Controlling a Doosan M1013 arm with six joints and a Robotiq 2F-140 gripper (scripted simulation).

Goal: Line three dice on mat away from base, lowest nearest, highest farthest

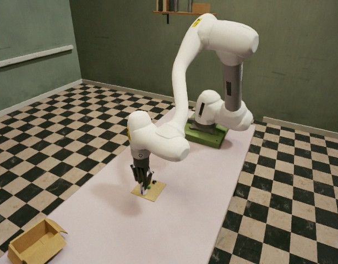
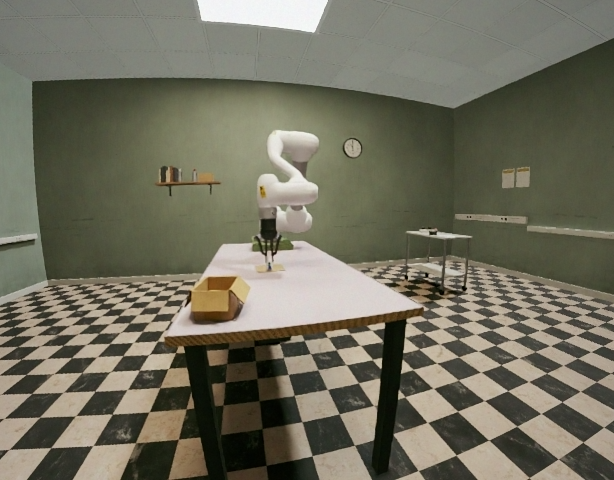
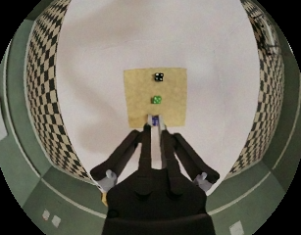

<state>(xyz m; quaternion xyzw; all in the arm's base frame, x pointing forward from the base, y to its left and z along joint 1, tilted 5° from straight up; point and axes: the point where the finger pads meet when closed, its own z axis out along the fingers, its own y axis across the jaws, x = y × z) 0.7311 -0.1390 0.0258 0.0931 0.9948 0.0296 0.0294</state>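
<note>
The blue die lies 3 cm below my hand. The rest, counted from my hand: green die: 5 cm behind, 3 cm below, 1 cm to the left; black die: 9 cm behind, 3 cm below, 2 cm to the left; yellow mat: 5 cm behind, 4 cm below, 1 cm to the left.
</note>
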